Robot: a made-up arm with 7 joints.
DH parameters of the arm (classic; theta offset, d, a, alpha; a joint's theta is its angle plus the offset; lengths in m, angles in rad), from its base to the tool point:
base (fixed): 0 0.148 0 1.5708
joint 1: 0 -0.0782 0.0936 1.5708
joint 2: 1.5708 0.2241 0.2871 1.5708
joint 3: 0 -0.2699 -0.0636 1.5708
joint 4: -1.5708 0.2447 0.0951 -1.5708
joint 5: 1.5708 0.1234 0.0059 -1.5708
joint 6: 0 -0.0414 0.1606 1.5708
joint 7: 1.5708 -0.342 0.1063 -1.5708
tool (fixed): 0 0.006 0 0
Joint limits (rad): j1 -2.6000..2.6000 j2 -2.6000..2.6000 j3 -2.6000..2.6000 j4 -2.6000..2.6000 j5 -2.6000..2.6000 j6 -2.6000..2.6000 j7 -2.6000..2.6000
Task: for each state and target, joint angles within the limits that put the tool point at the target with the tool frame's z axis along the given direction. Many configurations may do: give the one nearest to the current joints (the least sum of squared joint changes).
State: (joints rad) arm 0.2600 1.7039 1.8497 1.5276 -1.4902 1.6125 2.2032
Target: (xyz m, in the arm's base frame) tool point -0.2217 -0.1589 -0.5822 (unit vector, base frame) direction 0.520 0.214 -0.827
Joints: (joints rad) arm 0.3997 1.1930 2.5641 1.2721 -0.8038 2.1215 1.4818
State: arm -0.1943 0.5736 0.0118 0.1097 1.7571 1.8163 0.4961
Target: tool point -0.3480 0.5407 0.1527 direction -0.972 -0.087 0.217
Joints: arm -0.2224 0.9589 0.4022 -0.3241 2.2824 1.6278 -0.4103
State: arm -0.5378 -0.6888 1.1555 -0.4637 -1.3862 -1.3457 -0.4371
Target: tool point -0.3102 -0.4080 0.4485 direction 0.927 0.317 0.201
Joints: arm -0.6330 -0.4712 0.8552 -0.7999 -1.3577 -1.3424 0.4499
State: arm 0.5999 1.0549 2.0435 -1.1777 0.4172 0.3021 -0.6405
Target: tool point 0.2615 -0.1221 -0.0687 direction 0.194 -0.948 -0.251
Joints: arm 1.3292 0.4844 2.0190 -1.3865 0.7351 -0.3587 -0.5709
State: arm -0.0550 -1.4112 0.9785 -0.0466 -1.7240 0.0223 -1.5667
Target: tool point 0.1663 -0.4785 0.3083 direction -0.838 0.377 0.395
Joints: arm -0.5564 -0.5641 1.2515 -0.0171 -2.0182 0.6867 -1.7980
